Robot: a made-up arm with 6 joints. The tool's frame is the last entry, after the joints.
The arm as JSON. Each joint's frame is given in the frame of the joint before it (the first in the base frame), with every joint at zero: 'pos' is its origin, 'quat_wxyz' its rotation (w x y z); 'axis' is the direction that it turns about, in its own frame. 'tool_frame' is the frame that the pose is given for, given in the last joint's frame.
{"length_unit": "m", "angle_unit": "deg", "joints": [
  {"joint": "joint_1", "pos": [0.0, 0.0, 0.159], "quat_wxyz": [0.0, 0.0, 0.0, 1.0], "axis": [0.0, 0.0, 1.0]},
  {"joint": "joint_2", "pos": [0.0, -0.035, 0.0], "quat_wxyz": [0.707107, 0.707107, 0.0, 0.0], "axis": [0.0, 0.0, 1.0]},
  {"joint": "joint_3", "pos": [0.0, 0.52, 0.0], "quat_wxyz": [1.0, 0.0, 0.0, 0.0], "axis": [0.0, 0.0, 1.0]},
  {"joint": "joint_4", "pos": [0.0, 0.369, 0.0], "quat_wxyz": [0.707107, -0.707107, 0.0, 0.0], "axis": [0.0, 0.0, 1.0]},
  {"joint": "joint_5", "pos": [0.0, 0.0, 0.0], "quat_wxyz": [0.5, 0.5, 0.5, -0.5], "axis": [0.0, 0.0, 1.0]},
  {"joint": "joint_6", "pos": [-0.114, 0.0, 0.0], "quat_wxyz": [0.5, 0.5, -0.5, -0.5], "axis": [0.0, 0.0, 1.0]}
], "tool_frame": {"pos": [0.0, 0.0, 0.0], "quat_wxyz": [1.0, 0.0, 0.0, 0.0]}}
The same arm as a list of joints. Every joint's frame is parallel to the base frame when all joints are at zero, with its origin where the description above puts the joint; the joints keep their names.
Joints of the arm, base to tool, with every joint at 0 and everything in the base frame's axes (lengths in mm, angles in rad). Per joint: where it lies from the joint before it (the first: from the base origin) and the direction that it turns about. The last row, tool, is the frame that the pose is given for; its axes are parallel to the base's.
joint_1: axis +z origin 0 0 159
joint_2: axis +y origin 0 35 0
joint_3: axis +y origin 0 0 520
joint_4: axis +z origin 0 0 369
joint_5: axis +y origin 0 0 0
joint_6: axis +z origin 0 0 114
tool: origin 0 0 0

